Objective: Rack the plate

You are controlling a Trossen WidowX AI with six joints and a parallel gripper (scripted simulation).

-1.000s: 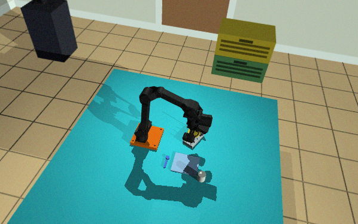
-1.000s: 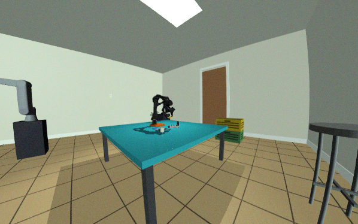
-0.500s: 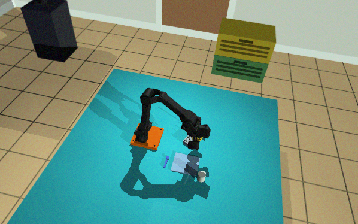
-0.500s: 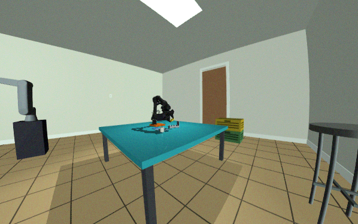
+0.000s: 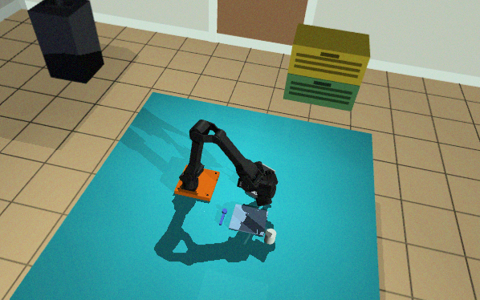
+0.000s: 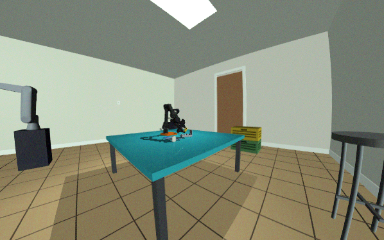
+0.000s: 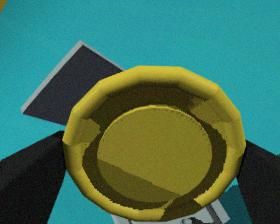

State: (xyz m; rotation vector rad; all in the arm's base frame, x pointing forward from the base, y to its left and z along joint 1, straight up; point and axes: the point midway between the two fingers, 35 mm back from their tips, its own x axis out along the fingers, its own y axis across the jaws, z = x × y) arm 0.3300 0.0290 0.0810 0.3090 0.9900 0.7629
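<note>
My gripper tip is now 6 cm above the grey dish rack, 4 cm to the right of it and 3 cm past it. The rest, counted from my gripper tip: yellow plate right at my gripper tip; then blue spoon 16 cm to the right, 16 cm behind, 8 cm below; then white cup 23 cm to the right, 6 cm below, 6 cm ahead.
</note>
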